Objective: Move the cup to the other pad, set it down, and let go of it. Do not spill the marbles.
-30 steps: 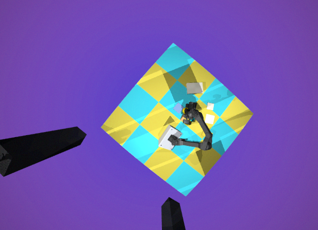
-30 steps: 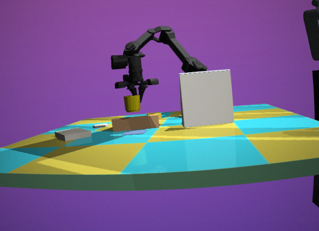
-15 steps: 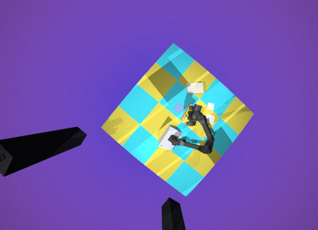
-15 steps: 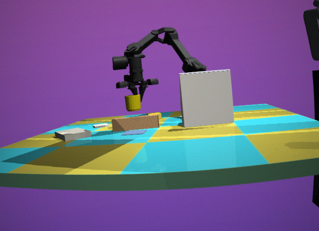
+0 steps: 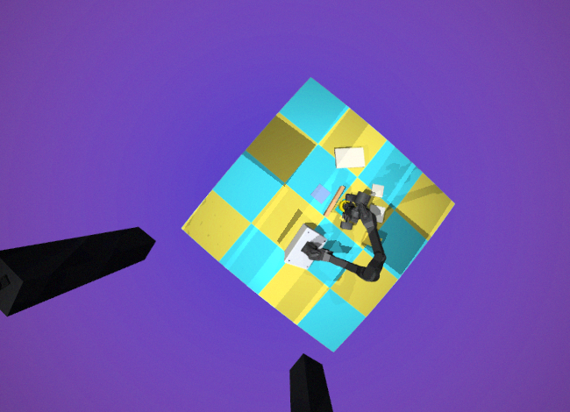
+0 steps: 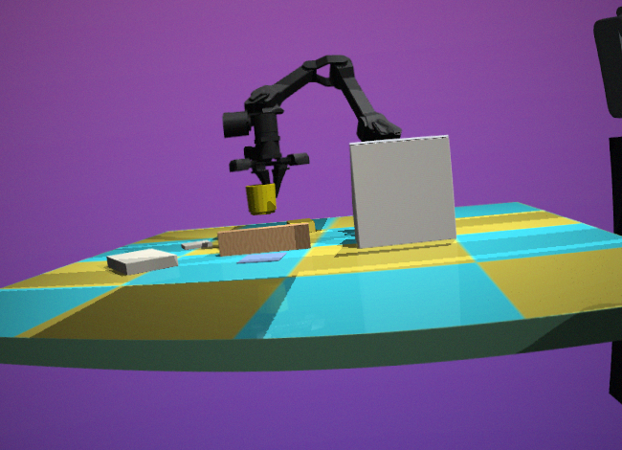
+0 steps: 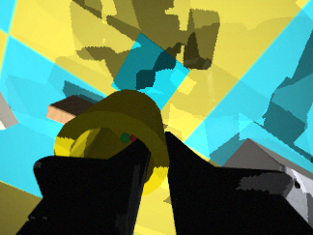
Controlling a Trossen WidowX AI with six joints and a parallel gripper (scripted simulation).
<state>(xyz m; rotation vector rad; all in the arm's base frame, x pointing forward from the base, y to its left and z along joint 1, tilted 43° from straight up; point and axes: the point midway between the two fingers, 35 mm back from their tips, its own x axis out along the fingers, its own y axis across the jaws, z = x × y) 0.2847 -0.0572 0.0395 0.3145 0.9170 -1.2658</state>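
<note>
Now: the long wooden block 10 cm below my gripper tip, 7 cm to the left of it and 2 cm ahead of it. Round my gripper tip: yellow cup (2 cm ahead, 1 cm to the left); then green marble (3 cm to the left, 2 cm below, 2 cm ahead); then pad (15 cm to the left, 13 cm below, 2 cm ahead).
</note>
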